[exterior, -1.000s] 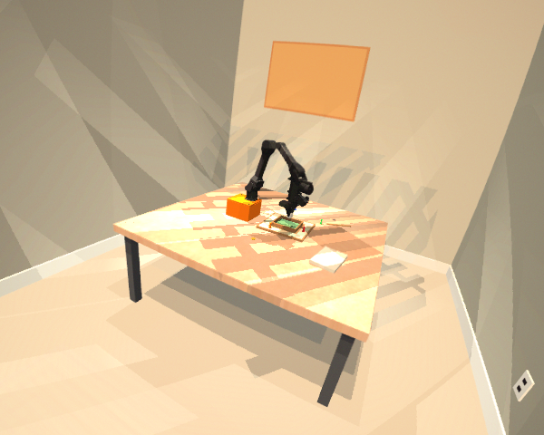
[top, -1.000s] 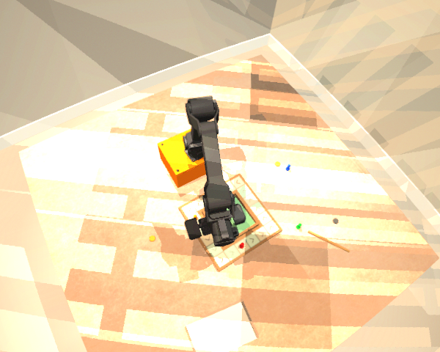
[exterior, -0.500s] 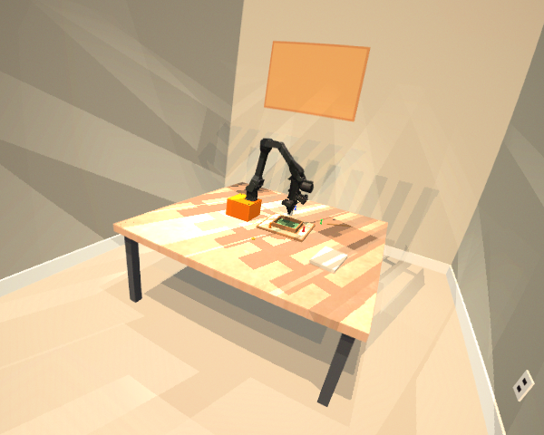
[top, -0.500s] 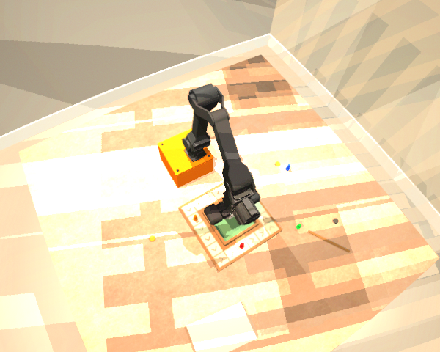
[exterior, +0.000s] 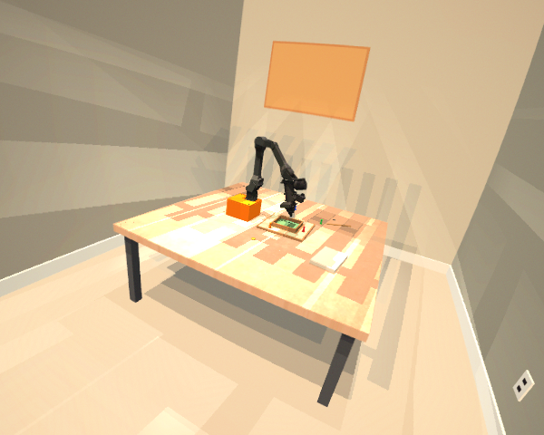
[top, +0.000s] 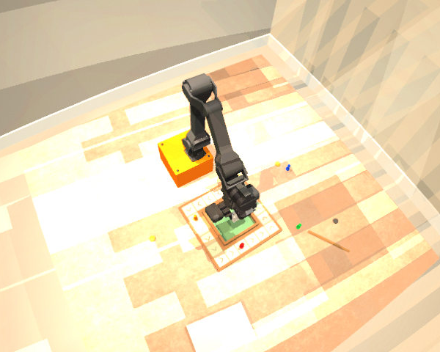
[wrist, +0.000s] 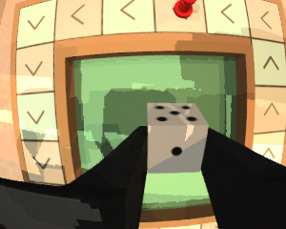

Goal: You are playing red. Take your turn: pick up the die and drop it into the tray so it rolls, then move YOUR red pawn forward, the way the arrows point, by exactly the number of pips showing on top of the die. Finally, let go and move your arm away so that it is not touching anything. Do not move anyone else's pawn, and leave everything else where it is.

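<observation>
Now: gripper tip 90 mm short of the red pawn, 20 mm to the left of it and 50 mm above it. From my gripper tip the other things lie so: white die (right at my gripper tip); then orange pawn (90 mm behind, 110 mm to the right, 50 mm below); then green tray (20 mm behind, 70 mm below).
</observation>
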